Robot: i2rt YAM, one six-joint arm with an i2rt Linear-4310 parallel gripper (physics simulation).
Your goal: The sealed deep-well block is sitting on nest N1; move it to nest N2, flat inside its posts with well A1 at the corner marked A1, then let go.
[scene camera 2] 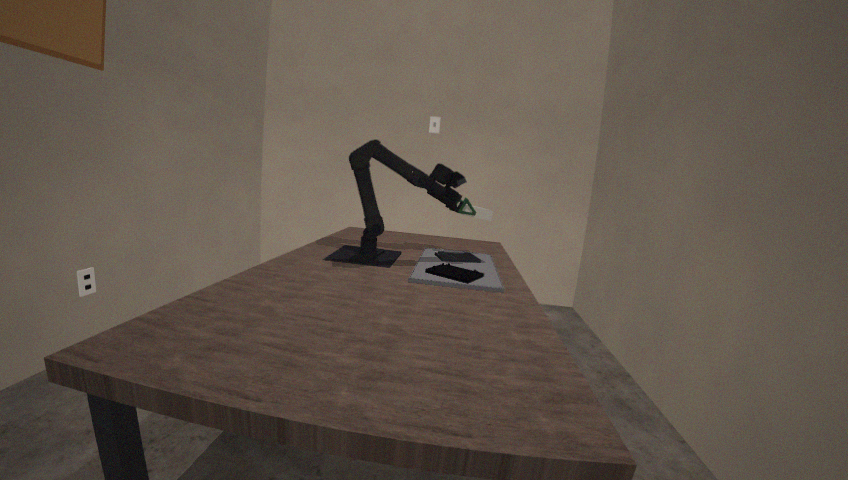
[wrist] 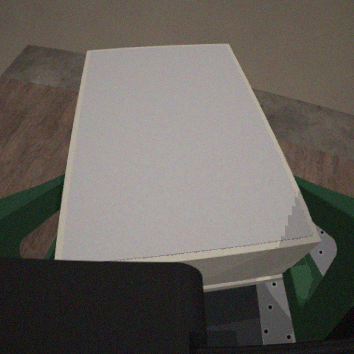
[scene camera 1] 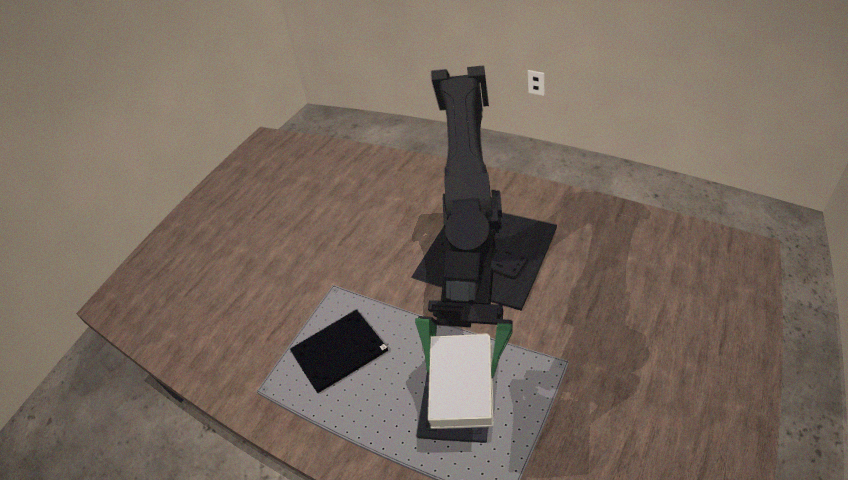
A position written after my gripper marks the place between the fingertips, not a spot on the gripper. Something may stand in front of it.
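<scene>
My gripper (scene camera 1: 460,375) (wrist: 177,176) is carrying a white block (scene camera 1: 460,385) (wrist: 171,158), and nothing else touches it. I can also see a black nest (scene camera 1: 326,357). There is a grey perforated plate as well, and I find the plate (scene camera 1: 378,405) (scene camera 2: 428,259) (wrist: 275,320) from more than one view.
</scene>
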